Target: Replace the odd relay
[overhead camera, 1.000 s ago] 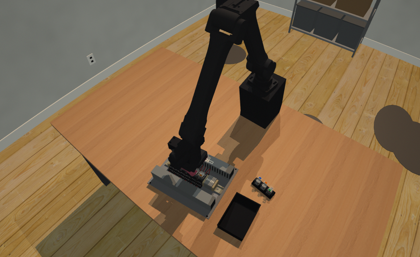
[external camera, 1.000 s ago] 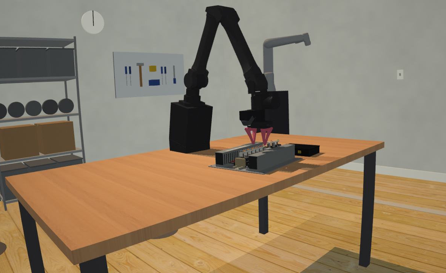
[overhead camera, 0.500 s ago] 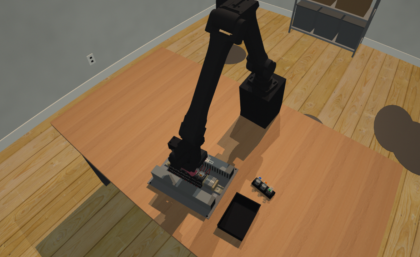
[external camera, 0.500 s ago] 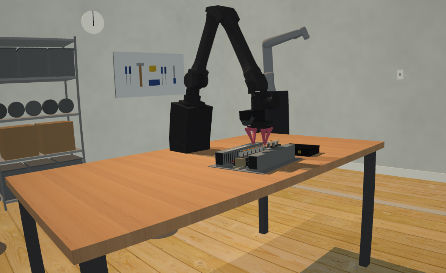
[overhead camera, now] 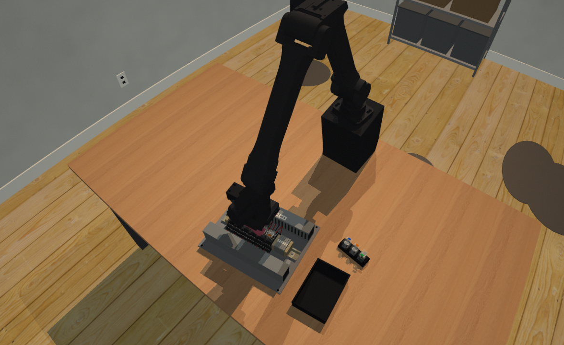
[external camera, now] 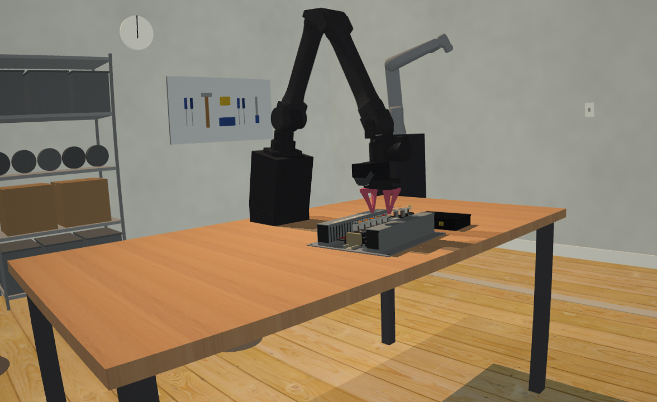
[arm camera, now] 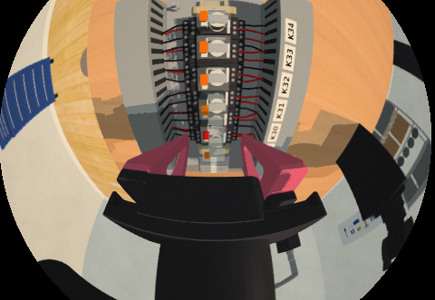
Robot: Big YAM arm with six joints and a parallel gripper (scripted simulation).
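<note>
The grey relay panel is 80 mm below my hand, 20 mm to the right of it and 10 mm ahead of it. Round my hand: blue-button relay (200 mm to the left, 180 mm behind, 50 mm below); then black tray (250 mm to the left, 60 mm below, 10 mm behind); then black spare holder (230 mm to the left, 180 mm behind, 70 mm below).
</note>
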